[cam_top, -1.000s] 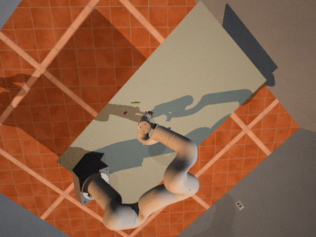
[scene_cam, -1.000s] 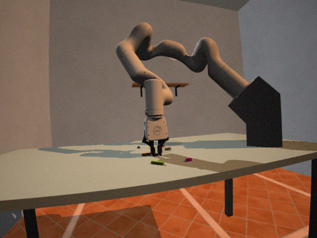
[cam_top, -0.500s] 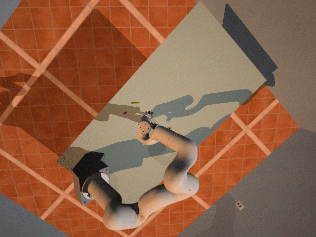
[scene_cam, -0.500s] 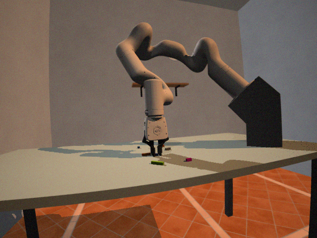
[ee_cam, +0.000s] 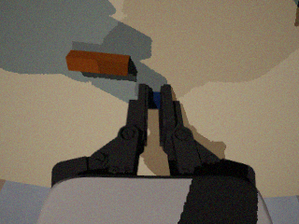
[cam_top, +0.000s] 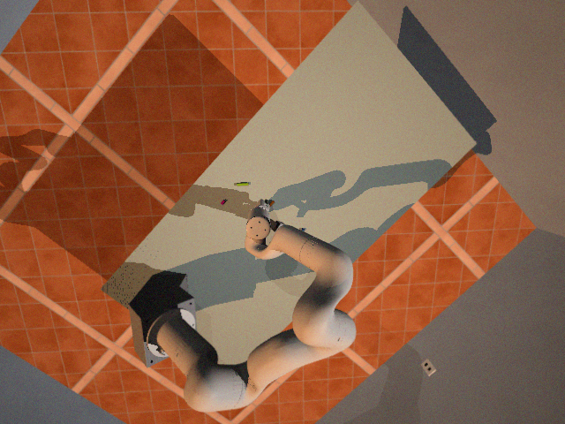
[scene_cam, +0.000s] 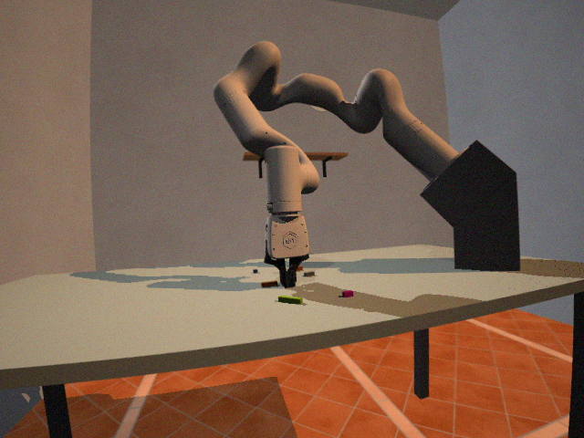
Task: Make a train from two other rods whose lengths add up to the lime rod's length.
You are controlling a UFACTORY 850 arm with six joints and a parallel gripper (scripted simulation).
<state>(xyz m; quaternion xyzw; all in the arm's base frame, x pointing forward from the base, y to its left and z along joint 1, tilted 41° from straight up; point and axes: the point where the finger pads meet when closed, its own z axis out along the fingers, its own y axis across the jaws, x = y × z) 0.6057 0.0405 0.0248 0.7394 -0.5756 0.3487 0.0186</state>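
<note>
Right now the orange rod is 4 cm ahead of my hand, 3 cm to the right of it and 2 cm below it. From my hand the other things lie so: magenta rod: 14 cm to the left, 9 cm behind, 2 cm below; then lime rod: 12 cm to the left, 3 cm ahead, 2 cm below; then grey rod: 10 cm to the right, 9 cm behind, 2 cm below.
</note>
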